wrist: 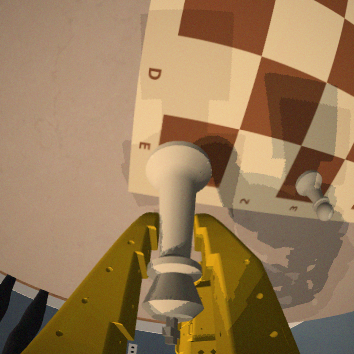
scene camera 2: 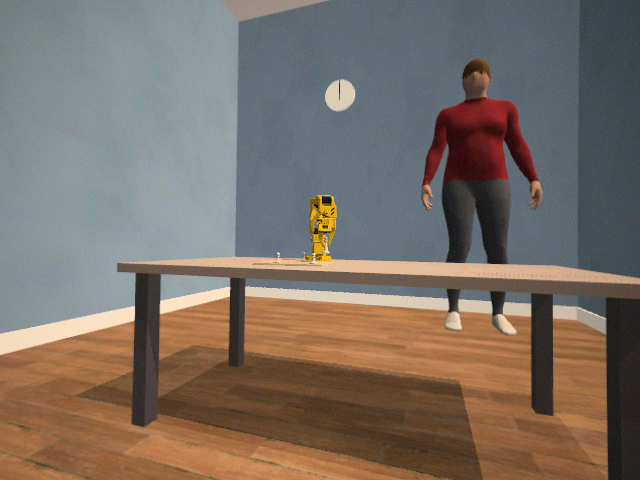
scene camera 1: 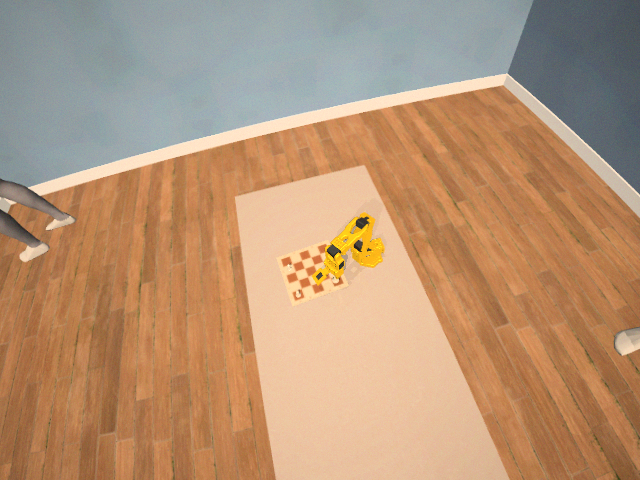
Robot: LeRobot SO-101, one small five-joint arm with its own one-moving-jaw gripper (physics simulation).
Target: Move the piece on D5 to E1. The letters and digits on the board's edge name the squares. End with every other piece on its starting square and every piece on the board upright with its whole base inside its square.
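Places are measured from the arm's base along level axes (x ahead, y left, z up), in centimetres.
Pixels of known places: end effector, tool point: point(wrist: 158, 226) point(scene camera 2: 327, 245) point(scene camera 1: 336, 277); arm's base, origin of the base link: point(scene camera 2: 316, 260) point(scene camera 1: 363, 256).
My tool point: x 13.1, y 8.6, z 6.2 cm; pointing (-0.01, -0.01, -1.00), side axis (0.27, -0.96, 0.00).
Observation:
For each thing: its middle in the pictures, then the offset to it from my tool point. Level surfaces: height alone.
- held piece, body centre: point(wrist: 175, 236) point(scene camera 2: 325, 244) point(scene camera 1: 335, 275) dx +0.2, dy -0.5, dz +0.4 cm
- board, body centre: point(scene camera 2: 296, 262) point(scene camera 1: 311, 271) dx +8.0, dy -8.2, dz -5.9 cm
- small pale piece, body centre: point(wrist: 317, 198) dx +0.1, dy -8.9, dz -4.0 cm
- more piece, body centre: point(scene camera 1: 289, 266) dx +15.8, dy -11.5, dz -4.0 cm
- long pale table, its level: dz -6.2 cm
My gripper point(scene camera 1: 338, 274) point(scene camera 2: 328, 239) point(wrist: 177, 222) is shut on a pale, tall piece with a cross-like top. The held piece point(scene camera 1: 334, 280) point(scene camera 2: 326, 248) point(wrist: 178, 167) hangs base down a little above the board point(scene camera 1: 312, 297) point(wrist: 145, 107). In the wrist view its base is drawn over square E1, and its shadow falls on E1 and E2. A small pale piece point(wrist: 309, 183) stands on E3; the arm hides it in scene camera 1. Another pale piece point(scene camera 1: 298, 293) stands on the near left corner square. One more piece point(scene camera 1: 289, 266) stands near the far left corner.
The board lies on a long pale table point(scene camera 1: 372, 361) point(scene camera 2: 413, 273). The yellow arm's base point(scene camera 1: 369, 254) stands beside the board's right side. The arm covers part of the board in scene camera 1. A person in a red top point(scene camera 2: 475, 139) stands behind the table.

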